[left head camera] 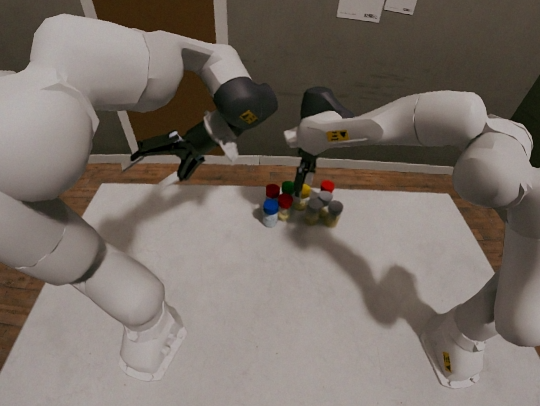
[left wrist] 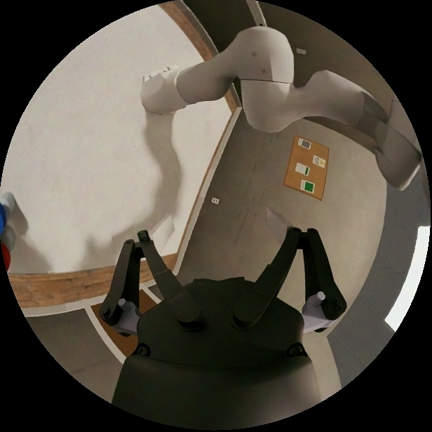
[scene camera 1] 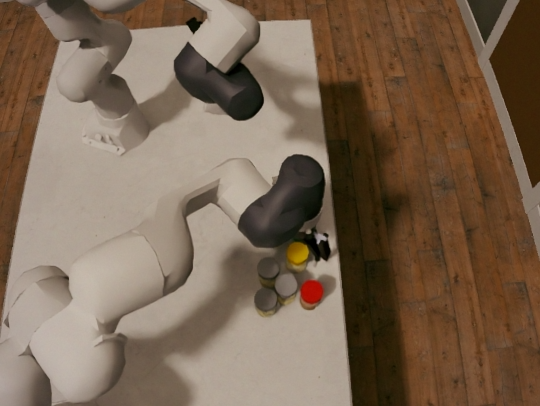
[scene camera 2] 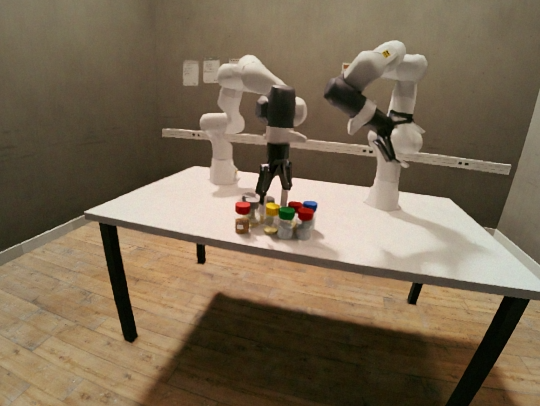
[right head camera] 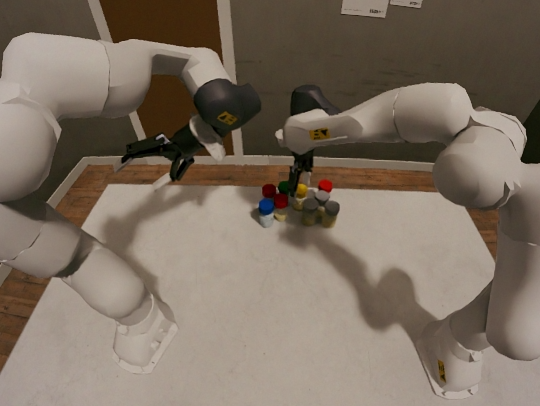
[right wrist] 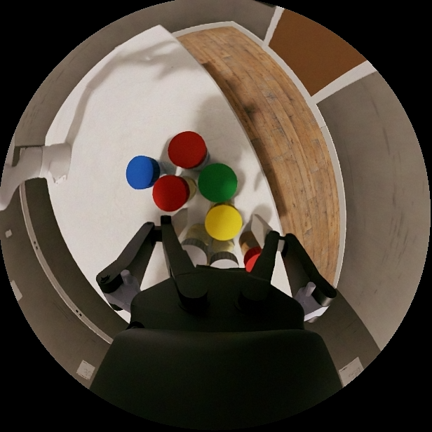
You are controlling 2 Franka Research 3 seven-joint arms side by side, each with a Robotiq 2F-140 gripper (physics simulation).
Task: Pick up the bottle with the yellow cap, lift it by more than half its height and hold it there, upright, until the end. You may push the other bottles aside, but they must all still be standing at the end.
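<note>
The bottle with the yellow cap (left head camera: 305,190) (right head camera: 301,190) (scene camera 1: 298,253) (scene camera 2: 272,209) (right wrist: 223,221) stands upright on the table among the other bottles. My right gripper (left head camera: 303,186) (scene camera 2: 273,201) (right wrist: 219,218) is open and points down at this bottle. In the right wrist view its fingers appear on either side of the yellow cap; in scene camera 2 the fingertips are near cap height. How deep they reach around the bottle is partly hidden. My left gripper (left head camera: 148,172) (right head camera: 140,174) (scene camera 2: 413,147) (left wrist: 219,219) is open and empty, raised well away from the bottles.
A green-capped bottle (scene camera 2: 286,214) (right wrist: 217,182) stands close beside the yellow one. Two red-capped bottles (right wrist: 187,150) (right wrist: 170,193) and a blue-capped one (right wrist: 142,172) stand beyond it. Three grey-capped bottles (scene camera 1: 268,268) (scene camera 1: 286,285) (scene camera 1: 266,299) and another red-capped one (scene camera 1: 312,291) stand on the other side.
</note>
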